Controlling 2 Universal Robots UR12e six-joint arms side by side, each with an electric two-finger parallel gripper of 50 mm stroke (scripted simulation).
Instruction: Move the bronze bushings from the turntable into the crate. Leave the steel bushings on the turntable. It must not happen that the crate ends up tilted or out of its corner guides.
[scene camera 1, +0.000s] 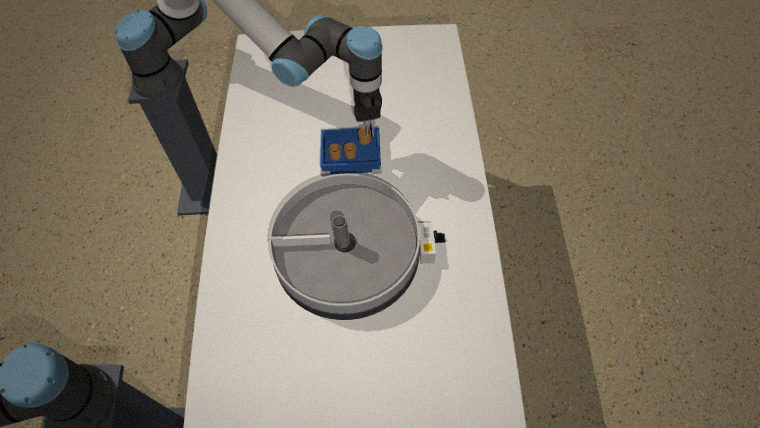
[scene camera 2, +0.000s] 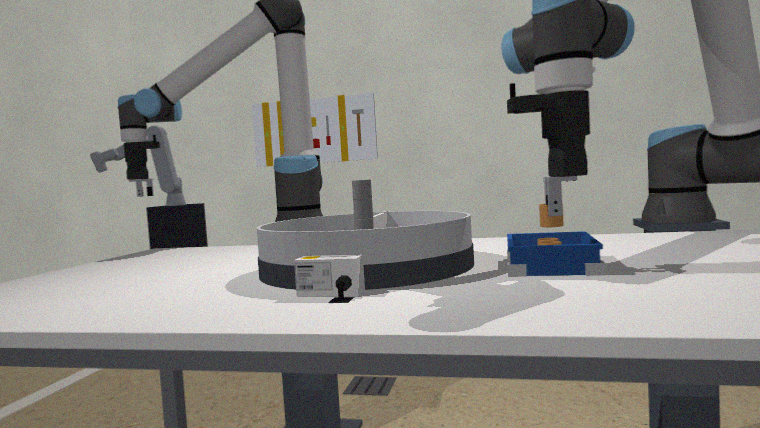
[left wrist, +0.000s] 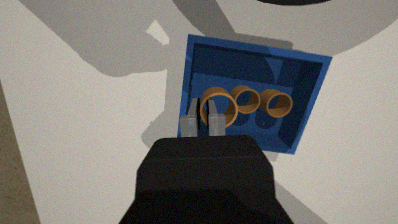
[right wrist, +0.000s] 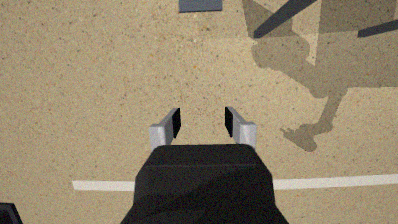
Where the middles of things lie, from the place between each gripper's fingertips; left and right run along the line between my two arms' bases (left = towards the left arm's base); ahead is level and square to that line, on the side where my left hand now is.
The blue crate (scene camera 2: 541, 260) is 9 cm below my left hand (scene camera 2: 554, 215) and 6 cm behind it.
